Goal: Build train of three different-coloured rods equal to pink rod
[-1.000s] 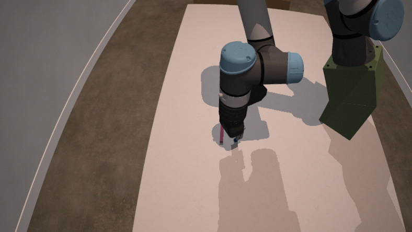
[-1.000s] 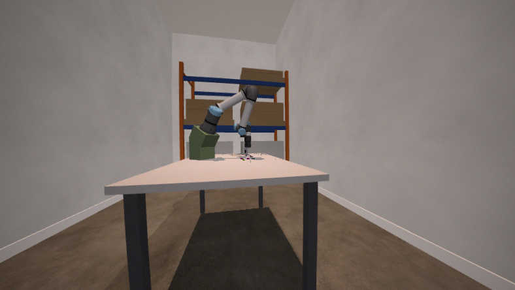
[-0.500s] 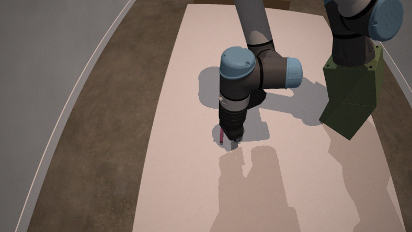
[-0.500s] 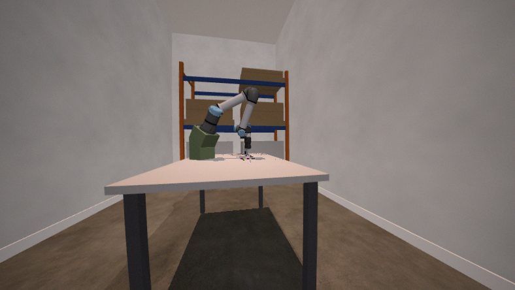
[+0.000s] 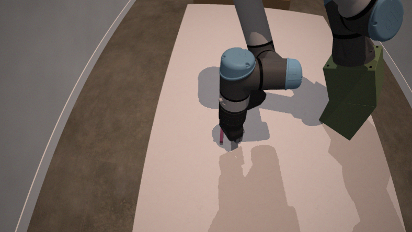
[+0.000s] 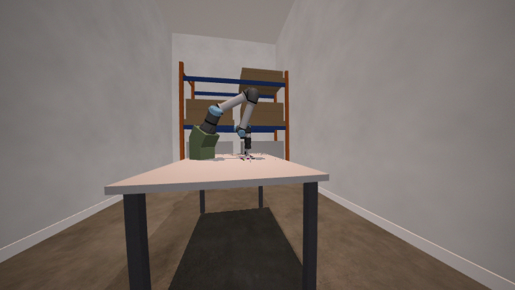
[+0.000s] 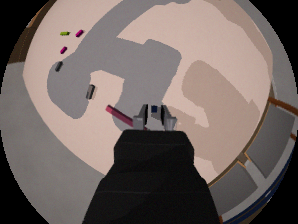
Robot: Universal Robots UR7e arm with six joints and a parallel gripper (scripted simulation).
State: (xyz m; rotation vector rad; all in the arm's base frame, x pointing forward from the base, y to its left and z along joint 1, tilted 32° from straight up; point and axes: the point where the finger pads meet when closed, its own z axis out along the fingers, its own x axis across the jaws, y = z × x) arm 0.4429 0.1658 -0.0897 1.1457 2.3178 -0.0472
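The blue rod is 3 cm below my hand. The rest, counted from my hand: lime rod: 5 cm behind, 35 cm to the right, 3 cm below; then pink rod: 5 cm ahead, 3 cm to the right, 3 cm below; then magenta rod: 6 cm behind, 26 cm to the right, 3 cm below.
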